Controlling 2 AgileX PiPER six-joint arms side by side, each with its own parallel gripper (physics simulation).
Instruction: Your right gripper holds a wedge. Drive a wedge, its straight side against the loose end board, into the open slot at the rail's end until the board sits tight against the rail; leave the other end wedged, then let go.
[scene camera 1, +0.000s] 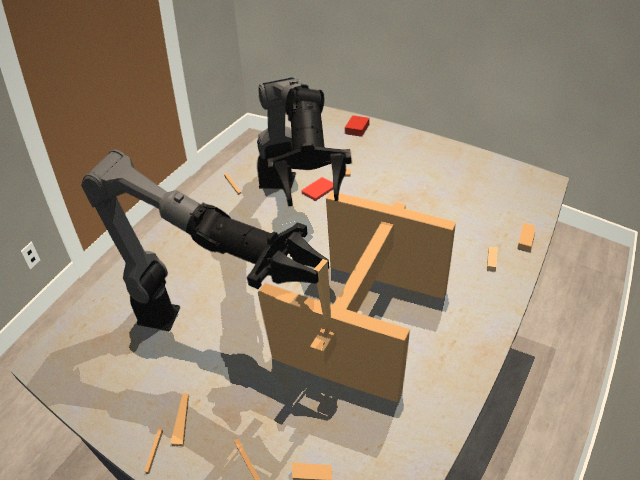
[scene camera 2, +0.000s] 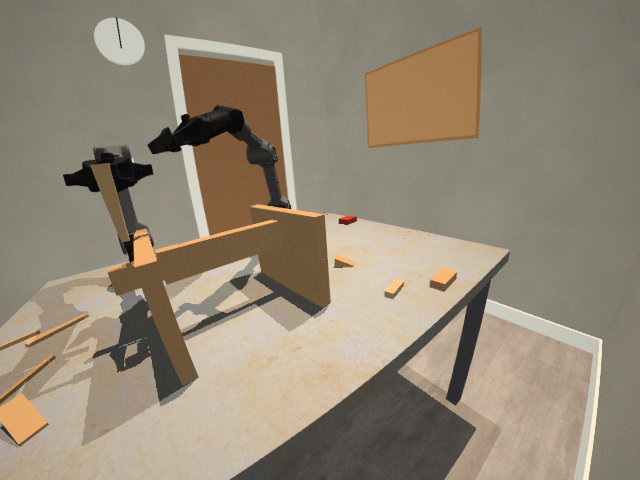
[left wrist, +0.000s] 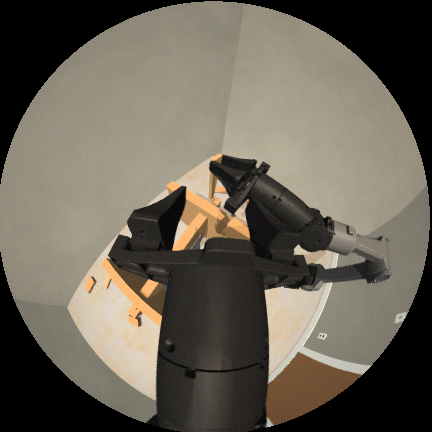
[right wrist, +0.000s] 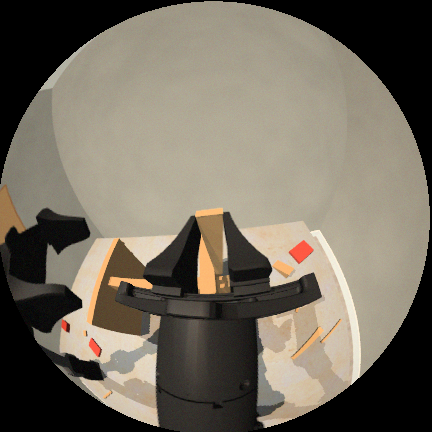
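Note:
My right gripper (scene camera 1: 321, 271) (right wrist: 210, 220) is shut on the upper part of a long, thin wooden wedge (scene camera 1: 323, 297) (scene camera 2: 112, 206) (right wrist: 212, 240). The wedge hangs narrow end down, its tip above the slotted rail end (scene camera 1: 321, 342) (scene camera 2: 119, 280) that sticks out through the near end board (scene camera 1: 356, 356) (scene camera 2: 171, 335). In scene camera 2, a gap shows between tip and rail end. How far the board sits from the rail's shoulder, I cannot tell. The rail (scene camera 1: 367, 263) (scene camera 2: 217, 241) runs to the far board (scene camera 1: 390, 248) (scene camera 2: 294, 258). My left gripper (scene camera 1: 313, 201) (right wrist: 78, 254) is open and empty, beside the far board's top corner.
A red block (scene camera 1: 356, 125) and a flat red piece (scene camera 1: 318, 188) lie near the left arm. Two small wooden blocks (scene camera 1: 526, 236) (scene camera 1: 492, 258) lie at the right; several wooden pieces, including a long strip (scene camera 1: 179, 419) and a block (scene camera 1: 311, 471), lie at the front.

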